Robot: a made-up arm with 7 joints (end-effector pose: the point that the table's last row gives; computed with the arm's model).
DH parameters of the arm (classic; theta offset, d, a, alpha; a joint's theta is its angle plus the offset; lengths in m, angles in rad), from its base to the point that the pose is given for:
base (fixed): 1.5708 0.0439 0 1.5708
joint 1: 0 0.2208 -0.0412 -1.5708
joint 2: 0 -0.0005 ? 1.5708
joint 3: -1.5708 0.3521 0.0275 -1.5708
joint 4: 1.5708 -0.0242 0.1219 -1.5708
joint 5: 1.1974 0 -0.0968 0
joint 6: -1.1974 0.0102 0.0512 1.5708
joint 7: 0 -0.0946 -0.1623 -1.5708
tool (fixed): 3.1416 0.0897 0 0
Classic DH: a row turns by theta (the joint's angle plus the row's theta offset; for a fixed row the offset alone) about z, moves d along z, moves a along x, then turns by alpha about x.
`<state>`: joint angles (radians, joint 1 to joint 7).
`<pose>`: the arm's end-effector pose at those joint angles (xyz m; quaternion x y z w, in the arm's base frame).
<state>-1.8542 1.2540 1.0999 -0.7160 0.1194 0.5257 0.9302</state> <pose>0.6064 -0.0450 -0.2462 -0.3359 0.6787 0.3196 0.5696</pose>
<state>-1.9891 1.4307 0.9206 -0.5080 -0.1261 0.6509 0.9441</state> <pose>0.5470 -0.1509 -0.2899 -0.3638 0.8115 0.2295 0.3956</pose>
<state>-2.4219 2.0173 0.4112 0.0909 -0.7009 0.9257 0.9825</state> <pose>0.3259 -0.4527 -0.1932 0.3796 -0.8983 0.0483 0.2158</pose>
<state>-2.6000 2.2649 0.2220 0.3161 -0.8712 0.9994 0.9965</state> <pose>0.2404 -0.5171 -0.1000 0.3485 -0.8238 0.0973 0.4364</pose>
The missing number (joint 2, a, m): -0.3301
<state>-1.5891 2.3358 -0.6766 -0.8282 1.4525 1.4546 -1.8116</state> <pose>0.2273 -0.0029 -0.2474 -0.5161 -0.6910 -0.0197 0.5058</pose>
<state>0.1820 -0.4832 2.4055 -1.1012 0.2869 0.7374 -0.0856</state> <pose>0.2465 -0.5510 -0.0142 0.4681 -0.6591 -0.4692 0.3553</pose>
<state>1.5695 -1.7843 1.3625 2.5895 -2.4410 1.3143 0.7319</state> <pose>-0.3098 0.2546 -0.3310 -0.5508 -0.5800 -0.5979 0.0533</pose>
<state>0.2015 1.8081 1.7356 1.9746 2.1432 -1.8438 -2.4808</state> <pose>0.7029 0.6797 -0.0784 0.6197 0.5486 0.3191 0.4618</pose>
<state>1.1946 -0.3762 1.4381 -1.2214 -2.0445 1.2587 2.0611</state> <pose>0.6095 0.0329 -0.3084 -0.9657 0.0226 -0.2168 0.1410</pose>
